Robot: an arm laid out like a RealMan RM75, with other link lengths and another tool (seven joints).
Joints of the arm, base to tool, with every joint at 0 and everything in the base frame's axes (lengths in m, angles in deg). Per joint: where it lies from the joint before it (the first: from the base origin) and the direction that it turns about. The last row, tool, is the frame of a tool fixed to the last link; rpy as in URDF.
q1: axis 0 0 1 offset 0 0 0.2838
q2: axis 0 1 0 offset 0 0 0
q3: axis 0 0 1 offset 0 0 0.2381
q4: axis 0 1 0 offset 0 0 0
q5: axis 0 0 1 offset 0 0 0.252
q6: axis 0 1 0 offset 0 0 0
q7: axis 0 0 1 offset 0 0 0.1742
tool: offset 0.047 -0.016 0.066 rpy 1.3 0 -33.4
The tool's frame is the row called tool.
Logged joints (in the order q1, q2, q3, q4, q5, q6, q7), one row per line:
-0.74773 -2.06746 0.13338 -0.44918 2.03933 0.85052 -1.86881
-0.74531 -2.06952 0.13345 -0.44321 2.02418 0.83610 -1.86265
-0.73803 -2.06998 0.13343 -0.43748 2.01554 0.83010 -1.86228
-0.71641 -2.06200 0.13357 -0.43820 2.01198 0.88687 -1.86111
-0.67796 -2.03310 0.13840 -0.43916 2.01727 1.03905 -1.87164
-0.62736 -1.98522 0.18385 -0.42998 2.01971 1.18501 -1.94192
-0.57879 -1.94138 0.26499 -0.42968 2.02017 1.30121 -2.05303
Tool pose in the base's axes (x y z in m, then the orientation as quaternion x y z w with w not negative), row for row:
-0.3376 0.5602 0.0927 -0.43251 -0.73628 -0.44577 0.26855
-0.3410 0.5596 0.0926 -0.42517 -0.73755 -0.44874 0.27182
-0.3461 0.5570 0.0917 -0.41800 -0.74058 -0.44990 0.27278
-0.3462 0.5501 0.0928 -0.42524 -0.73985 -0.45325 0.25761
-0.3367 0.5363 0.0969 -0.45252 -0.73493 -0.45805 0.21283
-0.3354 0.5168 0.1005 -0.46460 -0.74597 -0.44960 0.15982
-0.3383 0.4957 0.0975 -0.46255 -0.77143 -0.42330 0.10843
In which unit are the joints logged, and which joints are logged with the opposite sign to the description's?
The joints are logged in radians. Opposite sign: q4.
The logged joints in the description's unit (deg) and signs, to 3 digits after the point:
-42.842 -118.457 7.642 25.736 116.845 48.731 -107.075
-42.703 -118.575 7.646 25.394 115.977 47.905 -106.722
-42.286 -118.601 7.645 25.066 115.482 47.561 -106.701
-41.047 -118.144 7.653 25.107 115.278 50.814 -106.634
-38.844 -116.488 7.930 25.162 115.581 59.533 -107.237
-35.945 -113.745 10.534 24.636 115.721 67.896 -111.264
-33.162 -111.233 15.183 24.619 115.747 74.554 -117.630

